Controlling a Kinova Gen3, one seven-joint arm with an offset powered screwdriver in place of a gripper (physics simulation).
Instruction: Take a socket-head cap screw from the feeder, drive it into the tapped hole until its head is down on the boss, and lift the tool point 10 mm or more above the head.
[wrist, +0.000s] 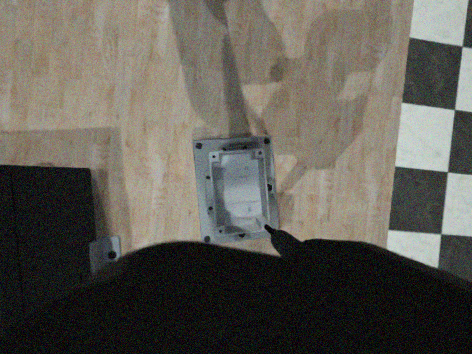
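Observation:
A grey rectangular metal housing (202, 200) with an open, hollow middle lies near the centre of the wrist view. Small dark holes show at three of its inner corners, and larger dark spots sit on its outer flange. My screwdriver (268, 228) reaches in from below, its dark, narrow tip in line with the housing's lower right inner corner. The tip covers that corner's hole. Whether a screw sits on the tip, and whether the tip touches the housing, I cannot tell. A small grey block (99, 255) with a dark round spot, perhaps part of the feeder, shows at the lower left.
A large black box (47, 210) stands at the left, next to the small grey block. The wooden table top (150, 175) lies under the housing. A black-and-white checkered surface (425, 137) runs down the right side. The tool's dark body covers the bottom of the view, and arm shadows fall above the housing.

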